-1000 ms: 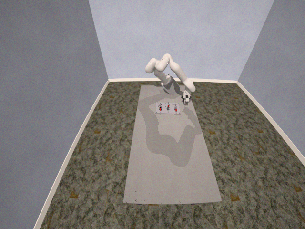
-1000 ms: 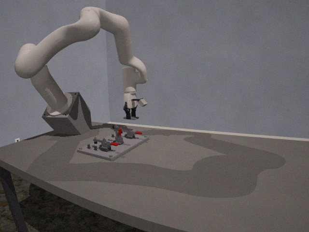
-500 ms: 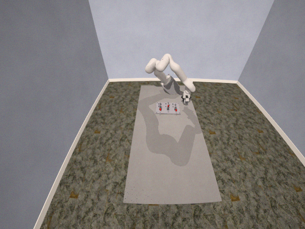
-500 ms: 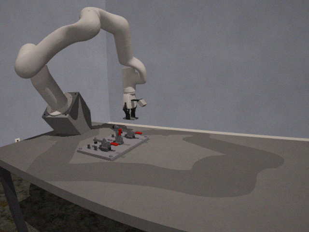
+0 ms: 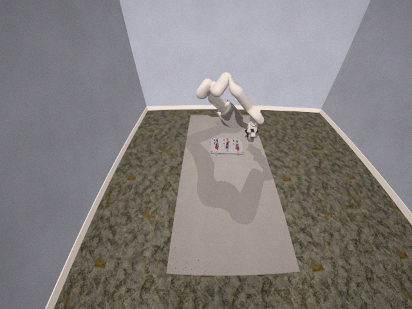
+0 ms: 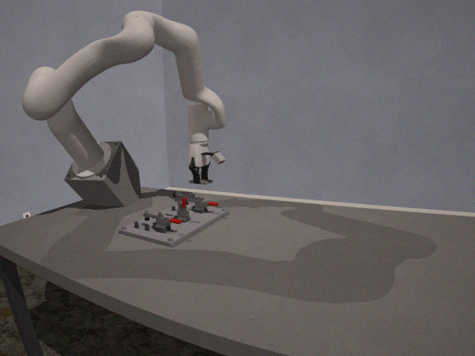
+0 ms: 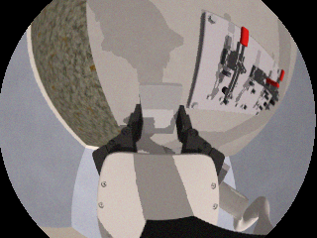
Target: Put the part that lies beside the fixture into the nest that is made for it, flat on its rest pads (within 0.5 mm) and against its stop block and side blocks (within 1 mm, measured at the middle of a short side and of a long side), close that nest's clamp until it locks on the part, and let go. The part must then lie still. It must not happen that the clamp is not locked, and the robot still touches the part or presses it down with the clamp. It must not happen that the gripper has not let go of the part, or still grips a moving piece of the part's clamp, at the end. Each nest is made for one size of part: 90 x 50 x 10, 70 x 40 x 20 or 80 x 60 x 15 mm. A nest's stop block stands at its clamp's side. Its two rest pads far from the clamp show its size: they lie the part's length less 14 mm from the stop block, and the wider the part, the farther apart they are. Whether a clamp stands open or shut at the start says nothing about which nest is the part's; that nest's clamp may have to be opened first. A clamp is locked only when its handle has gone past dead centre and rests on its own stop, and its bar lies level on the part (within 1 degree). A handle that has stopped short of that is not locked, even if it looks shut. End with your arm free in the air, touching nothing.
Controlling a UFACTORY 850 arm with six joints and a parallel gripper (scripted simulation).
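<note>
Now: the fixture plate 260 mm to the right of my hand, 100 mm below it and 20 mm ahead of it. The rest, counted from my hand: part: 20 mm below.
</note>
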